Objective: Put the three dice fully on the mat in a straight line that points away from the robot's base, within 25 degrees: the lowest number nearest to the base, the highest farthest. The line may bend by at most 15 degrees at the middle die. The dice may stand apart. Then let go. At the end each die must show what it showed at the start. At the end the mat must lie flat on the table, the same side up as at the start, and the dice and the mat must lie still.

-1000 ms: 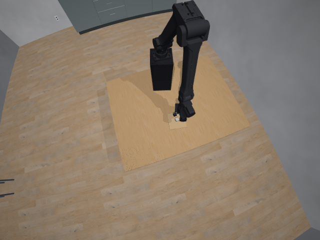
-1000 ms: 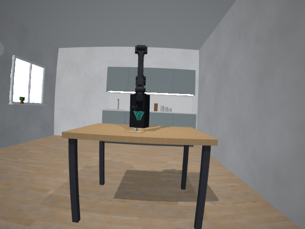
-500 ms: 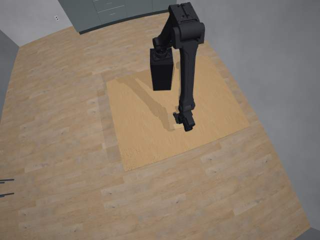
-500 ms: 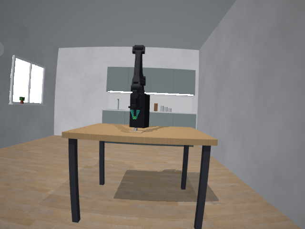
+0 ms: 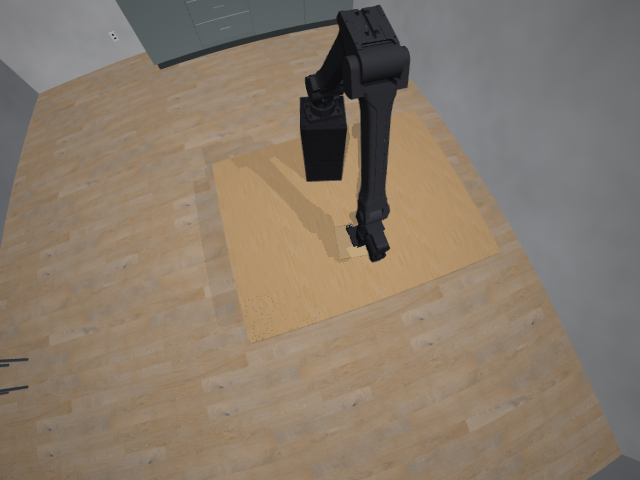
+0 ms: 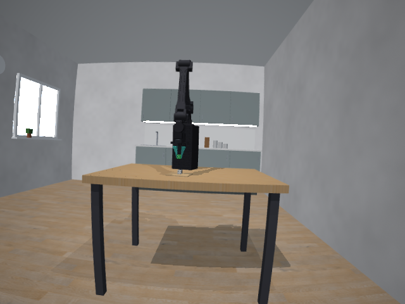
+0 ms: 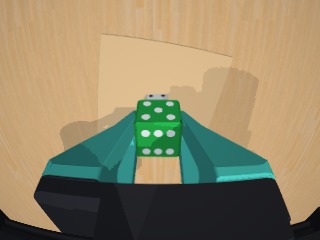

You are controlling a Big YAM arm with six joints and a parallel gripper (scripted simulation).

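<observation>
Now: hand 10 cm above the white die and 5 cm past it. From my hand the other things lie so: mat: 11 cm below, 5 cm behind; then green die: right at my hand; then black die: 10 cm below, 10 cm behind.
</observation>
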